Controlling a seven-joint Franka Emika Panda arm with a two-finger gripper.
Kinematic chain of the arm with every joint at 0, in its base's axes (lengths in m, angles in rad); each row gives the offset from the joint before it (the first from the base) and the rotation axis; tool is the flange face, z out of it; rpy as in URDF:
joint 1: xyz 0 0 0.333 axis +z
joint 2: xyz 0 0 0 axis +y
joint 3: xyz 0 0 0.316 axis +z
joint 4: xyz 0.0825 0 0 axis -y
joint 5: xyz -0.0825 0 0.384 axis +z
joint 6: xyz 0 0 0 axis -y
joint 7: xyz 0.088 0 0 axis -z
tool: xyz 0 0 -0.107 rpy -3.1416 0 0
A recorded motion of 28 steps. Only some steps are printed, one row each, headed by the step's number.
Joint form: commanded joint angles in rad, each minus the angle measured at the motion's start. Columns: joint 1, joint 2, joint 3, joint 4, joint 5, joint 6, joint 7.
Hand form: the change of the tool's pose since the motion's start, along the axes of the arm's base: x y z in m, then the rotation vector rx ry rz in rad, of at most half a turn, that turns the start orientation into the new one. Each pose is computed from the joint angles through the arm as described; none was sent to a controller.
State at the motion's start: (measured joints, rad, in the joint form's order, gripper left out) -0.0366 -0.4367 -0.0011 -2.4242 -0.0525 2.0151 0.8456
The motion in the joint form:
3: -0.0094 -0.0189 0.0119 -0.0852 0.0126 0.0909 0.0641
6: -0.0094 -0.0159 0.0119 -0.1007 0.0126 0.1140 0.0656
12: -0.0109 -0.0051 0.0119 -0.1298 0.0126 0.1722 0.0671
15: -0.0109 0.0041 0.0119 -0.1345 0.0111 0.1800 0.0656
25: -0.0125 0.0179 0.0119 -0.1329 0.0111 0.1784 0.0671
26: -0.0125 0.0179 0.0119 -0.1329 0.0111 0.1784 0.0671
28: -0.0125 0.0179 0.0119 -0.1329 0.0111 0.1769 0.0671
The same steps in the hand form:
3: -0.0096 0.0027 -0.0242 0.0095 -0.0276 -0.0643
6: -0.0102 0.0028 -0.0306 0.0100 -0.0322 -0.0650
12: -0.0096 0.0024 -0.0431 0.0113 -0.0506 -0.0657
15: -0.0091 0.0024 -0.0483 0.0103 -0.0444 -0.0632
25: -0.0077 0.0017 -0.0534 0.0105 -0.0306 -0.0664
26: -0.0077 0.0017 -0.0534 0.0105 -0.0306 -0.0664
28: -0.0079 0.0017 -0.0535 0.0104 -0.0291 -0.0665

